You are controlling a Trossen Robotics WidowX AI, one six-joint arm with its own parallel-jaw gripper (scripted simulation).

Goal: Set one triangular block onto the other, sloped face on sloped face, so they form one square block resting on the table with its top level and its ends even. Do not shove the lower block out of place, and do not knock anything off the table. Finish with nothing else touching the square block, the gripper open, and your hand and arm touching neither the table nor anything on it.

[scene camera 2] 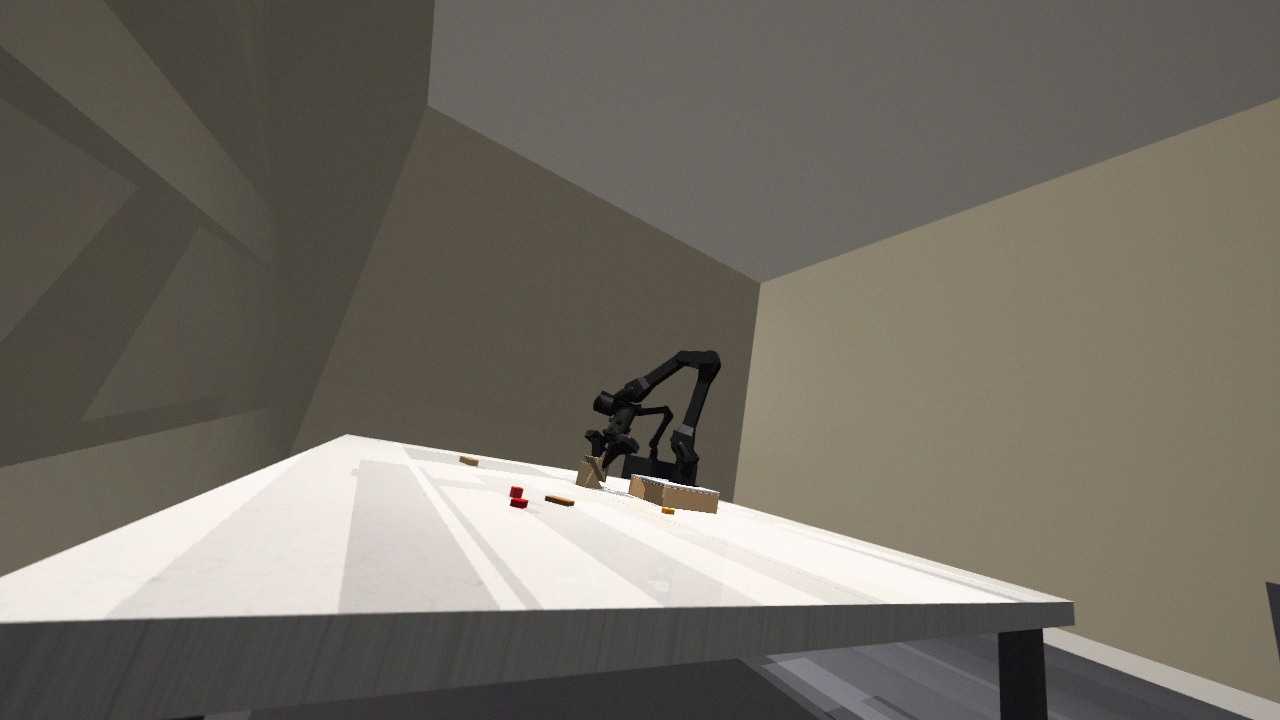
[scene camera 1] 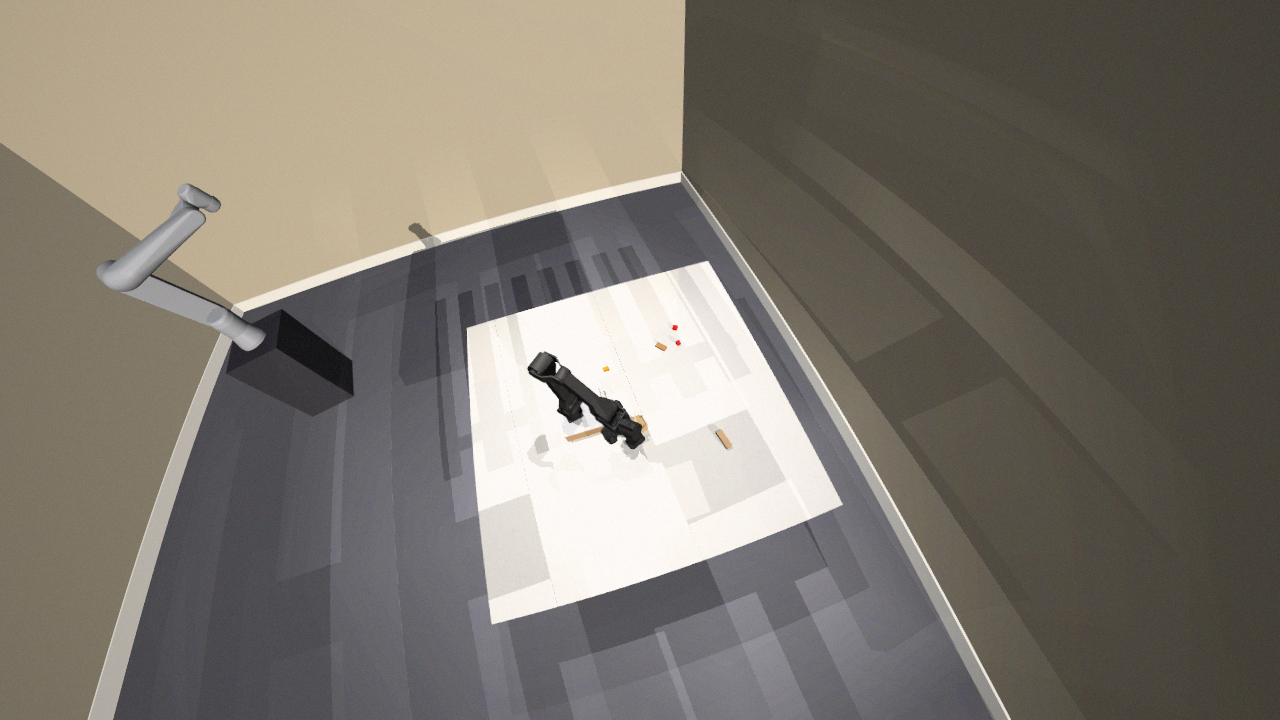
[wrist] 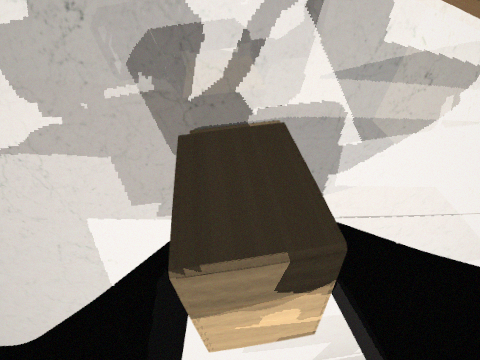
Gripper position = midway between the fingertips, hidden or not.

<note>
In view: my gripper (scene camera 2: 597,466).
My gripper is seen too in the wrist view (wrist: 249,238).
</note>
